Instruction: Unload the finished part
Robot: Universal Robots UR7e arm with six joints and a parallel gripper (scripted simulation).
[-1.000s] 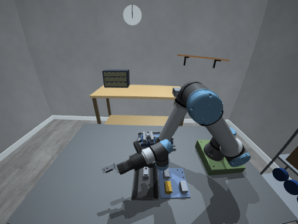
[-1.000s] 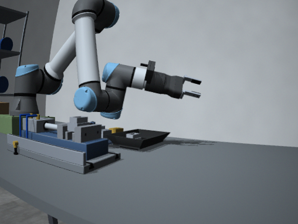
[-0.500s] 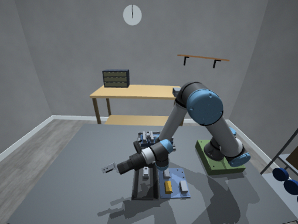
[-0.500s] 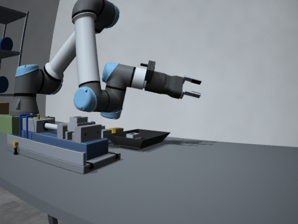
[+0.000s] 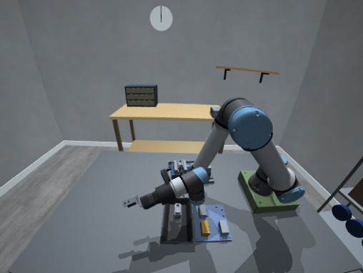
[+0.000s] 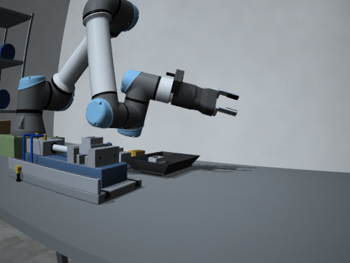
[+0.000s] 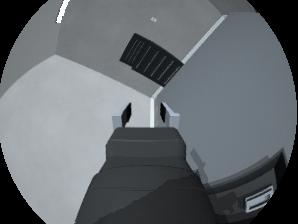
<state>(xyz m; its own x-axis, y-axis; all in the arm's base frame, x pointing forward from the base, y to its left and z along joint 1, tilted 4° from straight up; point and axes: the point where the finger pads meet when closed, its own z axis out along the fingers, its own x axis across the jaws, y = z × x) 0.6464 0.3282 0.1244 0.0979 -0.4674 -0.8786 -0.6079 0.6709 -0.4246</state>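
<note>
Now: the blue vise 20 cm behind my hand, 43 cm to the right of it and 17 cm below it. Round my hand: blue plate (34 cm behind, 10 cm to the right, 21 cm below); then yellow block (31 cm behind, 5 cm to the right, 19 cm below).
</note>
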